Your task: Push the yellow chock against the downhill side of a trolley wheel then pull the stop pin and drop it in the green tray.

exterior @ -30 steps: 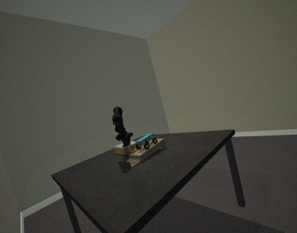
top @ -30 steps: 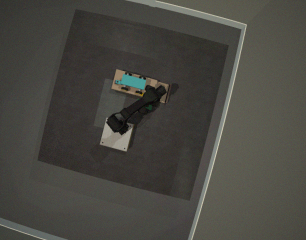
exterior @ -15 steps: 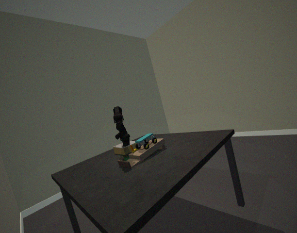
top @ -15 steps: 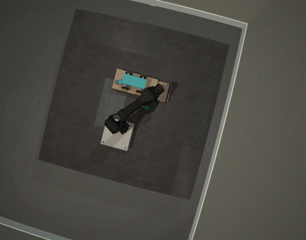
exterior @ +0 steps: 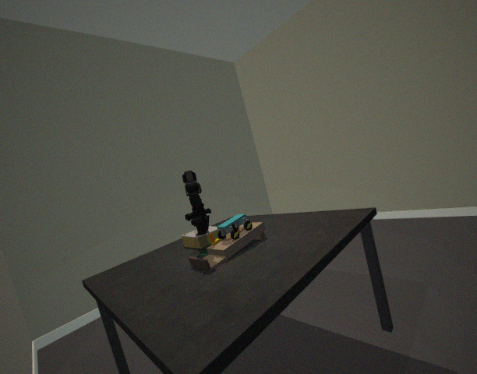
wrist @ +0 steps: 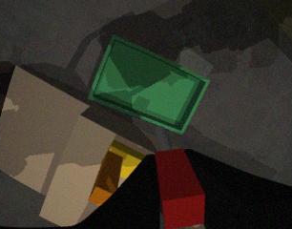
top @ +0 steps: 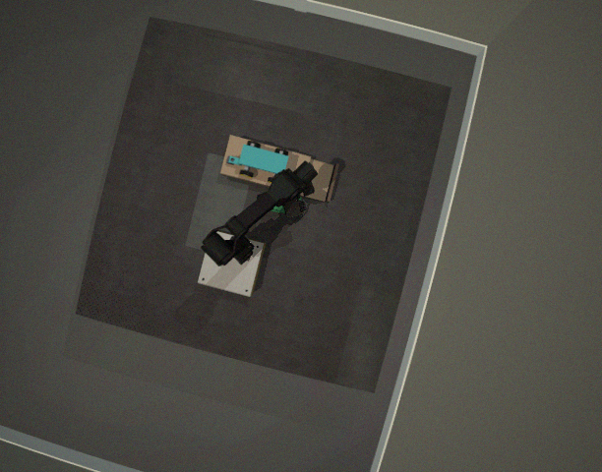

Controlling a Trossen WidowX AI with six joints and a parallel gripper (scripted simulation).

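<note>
My gripper tip is 50 mm short of the yellow chock, 10 mm to the right of it and 50 mm above it. From my gripper tip the other things lie so: red-headed stop pin right at my gripper tip; then teal trolley 100 mm ahead, 110 mm to the left, 20 mm below; then raised end wall 110 mm ahead, 150 mm to the right, 100 mm below.
</note>
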